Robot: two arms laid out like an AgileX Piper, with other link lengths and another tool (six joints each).
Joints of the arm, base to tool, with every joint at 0 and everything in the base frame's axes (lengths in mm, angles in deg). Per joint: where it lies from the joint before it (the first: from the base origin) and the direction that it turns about. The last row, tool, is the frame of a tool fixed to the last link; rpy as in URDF.
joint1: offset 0 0 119.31 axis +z
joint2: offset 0 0 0 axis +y
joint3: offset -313.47 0 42.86 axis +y
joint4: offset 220.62 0 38.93 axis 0.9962 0 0.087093
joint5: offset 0 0 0 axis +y
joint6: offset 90.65 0 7.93 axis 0.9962 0 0.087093
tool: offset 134.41 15 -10.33 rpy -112.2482 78.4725 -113.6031
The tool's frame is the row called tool.
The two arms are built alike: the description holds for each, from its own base.
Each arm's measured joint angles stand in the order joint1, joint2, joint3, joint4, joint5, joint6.
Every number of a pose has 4 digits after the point.
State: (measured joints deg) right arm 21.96 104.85 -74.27 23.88 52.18 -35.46; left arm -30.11 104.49 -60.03 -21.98 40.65 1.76
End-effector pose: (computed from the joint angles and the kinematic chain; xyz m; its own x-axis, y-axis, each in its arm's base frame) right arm 0.3048 0.2067 0.1228 -0.5575 -0.8002 -0.2210 -0.8301 0.5412 0.1342; left arm 0.2586 -0.2033 0.0656 -0.9880 0.1353 0.0750 0.1064 0.9462 -0.3055
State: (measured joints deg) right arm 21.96 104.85 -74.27 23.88 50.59 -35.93; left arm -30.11 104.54 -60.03 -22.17 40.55 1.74
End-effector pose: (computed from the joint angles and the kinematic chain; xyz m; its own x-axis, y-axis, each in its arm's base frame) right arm 0.3110 0.2076 0.1231 -0.5530 -0.7978 -0.2400 -0.8322 0.5429 0.1126; left arm 0.2587 -0.2039 0.0654 -0.9883 0.1326 0.0753 0.1034 0.9458 -0.3077
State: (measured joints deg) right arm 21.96 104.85 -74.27 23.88 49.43 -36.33; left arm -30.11 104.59 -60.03 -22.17 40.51 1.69
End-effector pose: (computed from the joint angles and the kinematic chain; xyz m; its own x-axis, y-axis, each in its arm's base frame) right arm 0.3156 0.2081 0.1235 -0.5486 -0.7966 -0.2538 -0.8338 0.5435 0.0964; left arm 0.2588 -0.2040 0.0651 -0.9884 0.1315 0.0757 0.1024 0.9460 -0.3075
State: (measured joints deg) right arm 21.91 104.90 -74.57 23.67 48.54 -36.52; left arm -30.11 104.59 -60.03 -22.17 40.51 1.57
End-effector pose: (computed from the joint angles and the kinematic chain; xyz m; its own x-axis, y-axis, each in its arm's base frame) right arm 0.3207 0.2082 0.1246 -0.5448 -0.7953 -0.2659 -0.8346 0.5451 0.0795; left arm 0.2588 -0.2040 0.0651 -0.9886 0.1296 0.0763 0.1003 0.9462 -0.3077
